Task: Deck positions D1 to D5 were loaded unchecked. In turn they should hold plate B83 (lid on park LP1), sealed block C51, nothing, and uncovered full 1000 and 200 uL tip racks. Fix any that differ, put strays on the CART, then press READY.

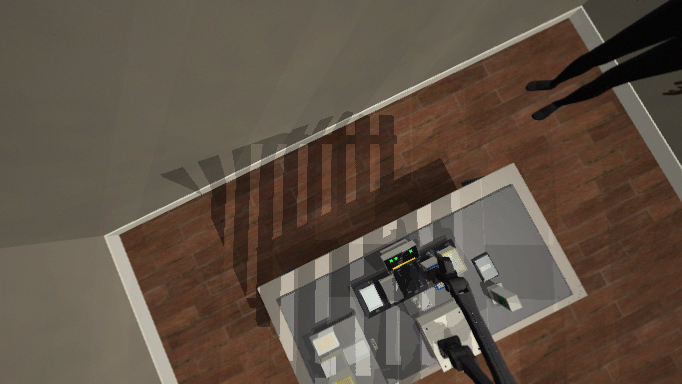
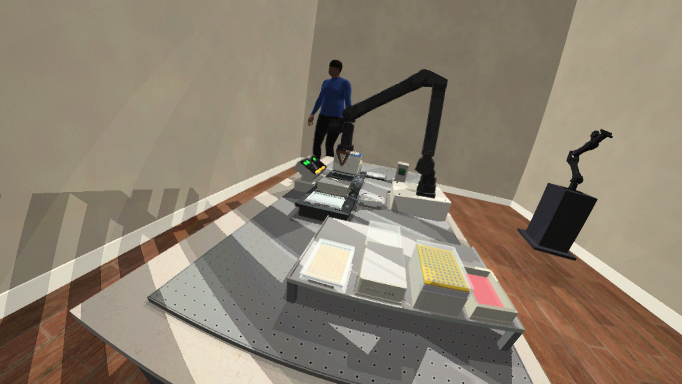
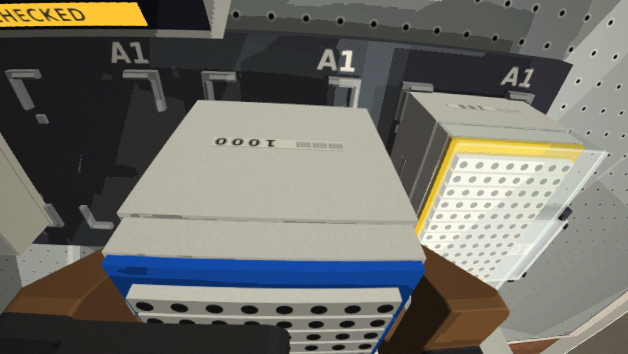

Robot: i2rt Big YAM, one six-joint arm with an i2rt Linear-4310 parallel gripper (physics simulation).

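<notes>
My gripper is shut on the 1000 tip rack, a pale box with a blue top band and rows of dark round openings. It is over the deck position left of the 200 tip rack; whether it touches the deck is hidden. The 200 rack has a yellow band and a clear cover over its top. A position with bare corner brackets shows left of the held rack. A white plate and a pale block sit at the deck's other end.
A status screen stands behind the deck. A raised tray holds a plate, a pale box, a yellow-topped rack and a pink-filled trough. A small green-screen device stands near the arm base.
</notes>
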